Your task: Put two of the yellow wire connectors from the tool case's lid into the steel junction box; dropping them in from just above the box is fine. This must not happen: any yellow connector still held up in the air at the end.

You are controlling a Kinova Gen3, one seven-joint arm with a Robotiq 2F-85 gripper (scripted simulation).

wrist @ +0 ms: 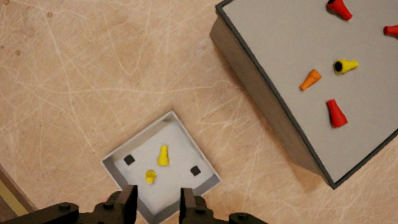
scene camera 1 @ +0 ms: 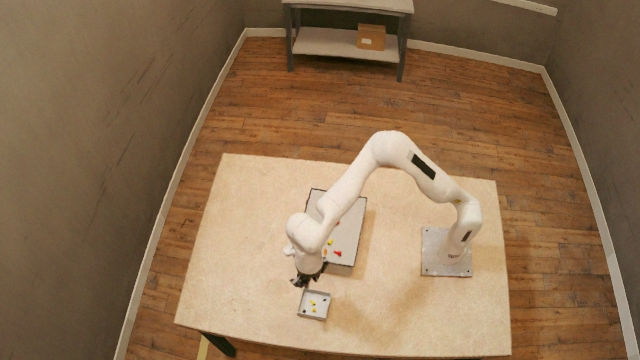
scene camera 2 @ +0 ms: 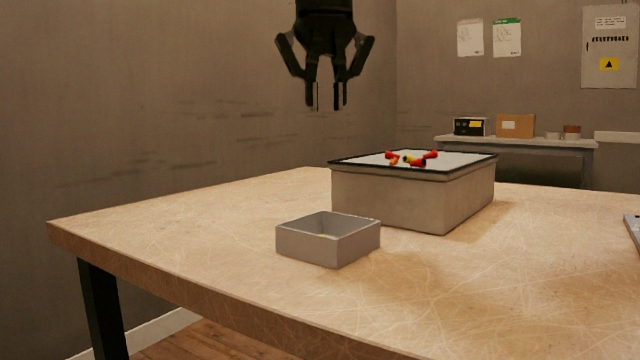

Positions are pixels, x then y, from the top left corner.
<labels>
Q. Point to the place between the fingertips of my gripper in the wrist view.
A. At 158,201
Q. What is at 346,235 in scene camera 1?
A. A grey tool case.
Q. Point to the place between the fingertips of my gripper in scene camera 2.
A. At 326,111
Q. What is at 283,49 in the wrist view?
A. A grey tool case.
</labels>
